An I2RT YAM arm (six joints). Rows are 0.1 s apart.
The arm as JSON. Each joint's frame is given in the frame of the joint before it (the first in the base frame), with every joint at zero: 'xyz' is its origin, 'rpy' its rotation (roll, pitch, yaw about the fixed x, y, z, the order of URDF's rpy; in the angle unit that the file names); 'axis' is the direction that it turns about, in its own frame. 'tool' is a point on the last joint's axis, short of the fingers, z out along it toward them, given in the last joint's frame.
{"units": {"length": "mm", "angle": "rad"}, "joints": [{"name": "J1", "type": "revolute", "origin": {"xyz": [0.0, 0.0, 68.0], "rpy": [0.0, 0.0, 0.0]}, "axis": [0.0, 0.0, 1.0]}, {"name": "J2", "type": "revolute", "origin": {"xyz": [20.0, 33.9, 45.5], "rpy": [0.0, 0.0, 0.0]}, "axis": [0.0, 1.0, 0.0]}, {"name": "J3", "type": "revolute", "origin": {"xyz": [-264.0, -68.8, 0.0], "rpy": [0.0, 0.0, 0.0]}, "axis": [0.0, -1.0, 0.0]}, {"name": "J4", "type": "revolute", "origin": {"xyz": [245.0, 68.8, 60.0], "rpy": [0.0, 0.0, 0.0]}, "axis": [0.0, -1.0, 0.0]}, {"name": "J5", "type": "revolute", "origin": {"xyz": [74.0, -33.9, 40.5], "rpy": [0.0, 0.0, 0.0]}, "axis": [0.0, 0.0, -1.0]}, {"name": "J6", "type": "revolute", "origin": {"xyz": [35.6, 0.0, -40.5], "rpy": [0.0, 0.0, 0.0]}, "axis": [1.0, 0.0, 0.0]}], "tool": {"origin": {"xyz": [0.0, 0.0, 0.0], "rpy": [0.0, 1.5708, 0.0]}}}
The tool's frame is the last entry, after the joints.
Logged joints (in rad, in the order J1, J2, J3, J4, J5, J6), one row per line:
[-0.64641 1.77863 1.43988 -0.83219 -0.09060 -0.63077]
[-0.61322 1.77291 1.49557 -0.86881 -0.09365 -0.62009]
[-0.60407 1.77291 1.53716 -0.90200 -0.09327 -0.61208]
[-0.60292 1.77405 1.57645 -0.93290 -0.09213 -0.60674]
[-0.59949 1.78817 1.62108 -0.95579 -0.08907 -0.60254]
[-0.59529 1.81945 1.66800 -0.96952 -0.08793 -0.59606]
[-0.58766 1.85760 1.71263 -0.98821 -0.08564 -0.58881]
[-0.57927 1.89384 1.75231 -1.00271 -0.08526 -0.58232]
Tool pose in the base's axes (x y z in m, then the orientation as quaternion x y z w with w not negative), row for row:
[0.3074 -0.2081 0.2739 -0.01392 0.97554 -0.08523 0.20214]
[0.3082 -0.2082 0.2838 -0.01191 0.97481 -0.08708 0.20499]
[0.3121 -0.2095 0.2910 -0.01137 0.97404 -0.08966 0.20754]
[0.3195 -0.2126 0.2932 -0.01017 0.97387 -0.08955 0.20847]
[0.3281 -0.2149 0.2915 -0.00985 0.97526 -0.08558 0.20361]
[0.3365 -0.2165 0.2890 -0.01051 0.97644 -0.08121 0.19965]
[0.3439 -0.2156 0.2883 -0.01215 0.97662 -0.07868 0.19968]
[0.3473 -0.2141 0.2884 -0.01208 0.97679 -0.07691 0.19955]
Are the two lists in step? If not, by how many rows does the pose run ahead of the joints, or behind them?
The pose runs 2 rows ahead of the joints: the pose in row i belongs to the joints in row i + 2.
